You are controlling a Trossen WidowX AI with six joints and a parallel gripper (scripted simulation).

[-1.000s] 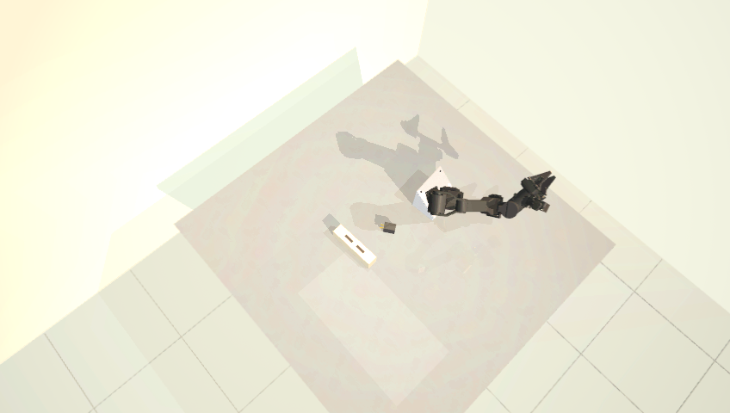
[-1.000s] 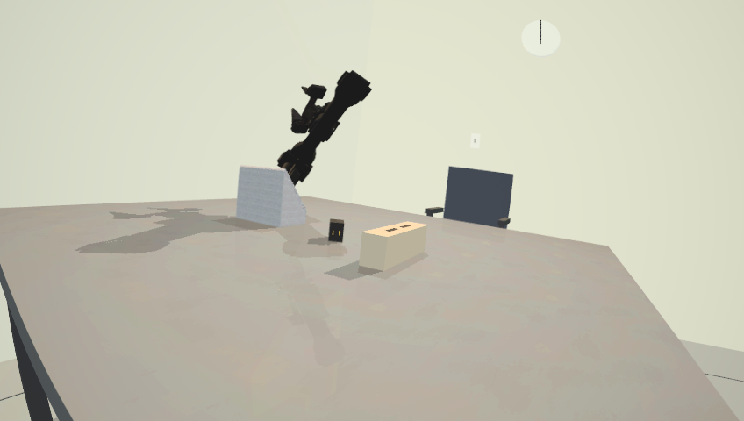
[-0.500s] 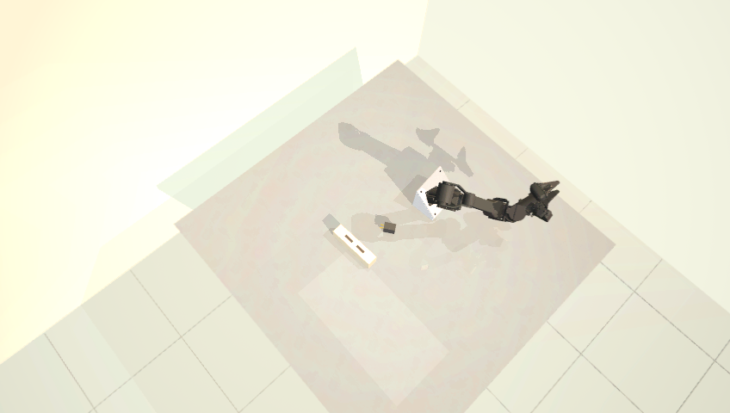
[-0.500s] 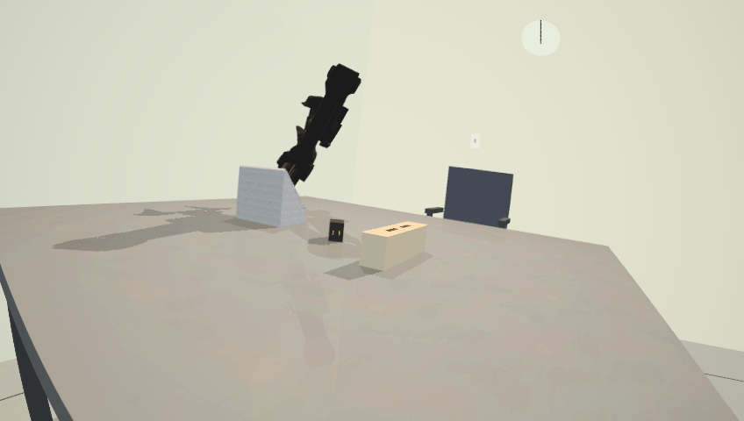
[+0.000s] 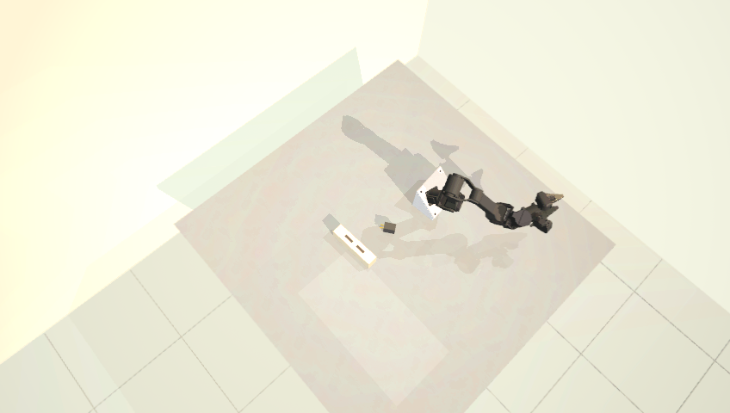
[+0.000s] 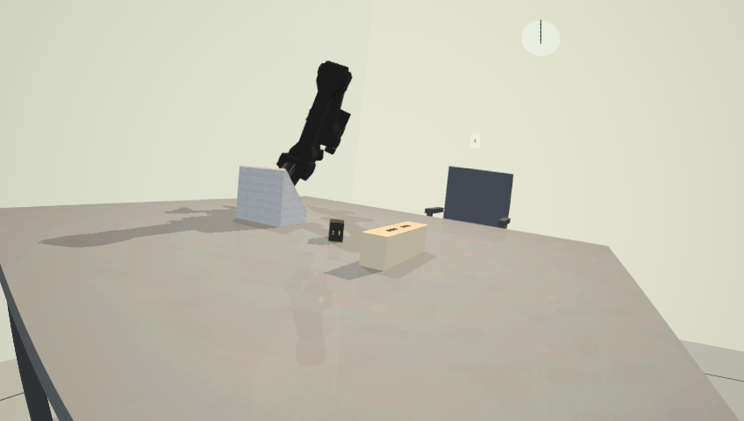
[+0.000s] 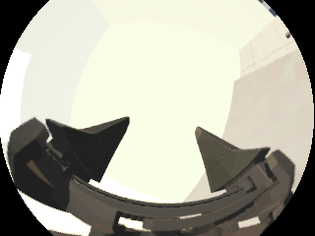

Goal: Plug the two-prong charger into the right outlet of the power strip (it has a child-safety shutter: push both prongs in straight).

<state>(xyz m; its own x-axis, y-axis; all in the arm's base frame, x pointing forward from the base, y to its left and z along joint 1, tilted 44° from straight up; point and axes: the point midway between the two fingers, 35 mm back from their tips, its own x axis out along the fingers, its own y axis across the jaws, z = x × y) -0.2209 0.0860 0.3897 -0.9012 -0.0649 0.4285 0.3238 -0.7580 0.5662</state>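
My gripper tip is 520 mm short of the dark two-prong charger, 360 mm to the left of it and 250 mm above it.
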